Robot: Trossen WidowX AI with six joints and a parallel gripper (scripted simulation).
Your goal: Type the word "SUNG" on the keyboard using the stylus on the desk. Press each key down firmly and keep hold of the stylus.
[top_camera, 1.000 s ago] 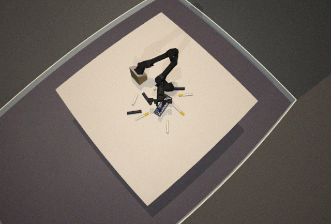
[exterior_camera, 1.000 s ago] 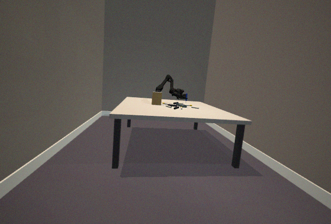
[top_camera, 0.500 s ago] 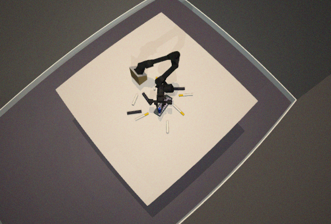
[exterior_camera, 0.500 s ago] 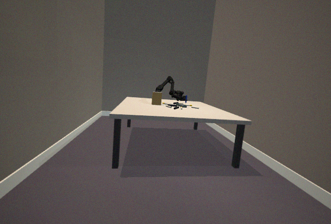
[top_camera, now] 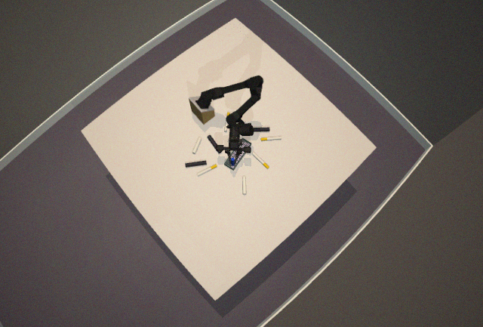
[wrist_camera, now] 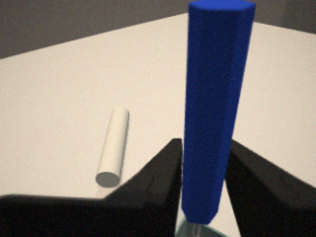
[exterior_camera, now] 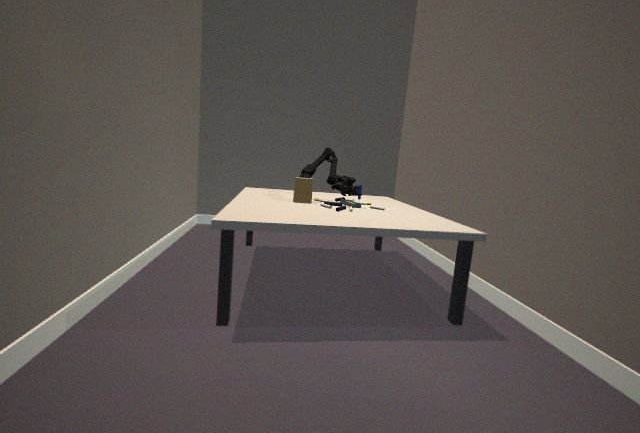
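Right now the S key is 30 mm behind my gripper tip, 60 mm to the left of it and 70 mm below it. Round my gripper tip: blue stylus (10 mm behind, 10 mm to the left, 20 mm below).
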